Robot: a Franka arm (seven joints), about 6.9 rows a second.
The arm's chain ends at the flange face. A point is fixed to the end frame.
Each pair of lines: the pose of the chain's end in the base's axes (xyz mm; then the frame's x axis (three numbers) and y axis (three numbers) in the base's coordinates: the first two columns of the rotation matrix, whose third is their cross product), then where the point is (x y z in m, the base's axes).
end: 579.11 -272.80 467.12 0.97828 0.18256 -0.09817 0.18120 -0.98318 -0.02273
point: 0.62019 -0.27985 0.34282
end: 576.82 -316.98 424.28 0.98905 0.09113 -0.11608 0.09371 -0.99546 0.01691
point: 0.61535 -0.33274 0.29996
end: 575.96 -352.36 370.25 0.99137 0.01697 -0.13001 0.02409 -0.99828 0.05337
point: 0.61163 -0.37536 0.24621
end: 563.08 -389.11 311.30 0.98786 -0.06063 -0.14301 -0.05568 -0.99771 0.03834
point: 0.59527 -0.41294 0.18647
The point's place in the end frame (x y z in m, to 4 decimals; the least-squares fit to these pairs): 0.0511 0.0172 0.1195
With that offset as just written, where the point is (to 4 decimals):
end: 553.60 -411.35 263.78 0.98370 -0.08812 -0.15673 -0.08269 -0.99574 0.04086
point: 0.5834 -0.4362 0.1386
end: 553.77 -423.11 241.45 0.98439 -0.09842 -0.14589 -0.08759 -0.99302 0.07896
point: 0.5843 -0.4530 0.1175
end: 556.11 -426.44 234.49 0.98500 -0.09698 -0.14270 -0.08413 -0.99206 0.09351
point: 0.5870 -0.4580 0.1111
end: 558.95 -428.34 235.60 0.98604 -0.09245 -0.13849 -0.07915 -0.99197 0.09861
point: 0.5905 -0.4604 0.1125
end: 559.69 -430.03 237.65 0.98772 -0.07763 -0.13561 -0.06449 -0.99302 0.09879
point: 0.5920 -0.4617 0.1146
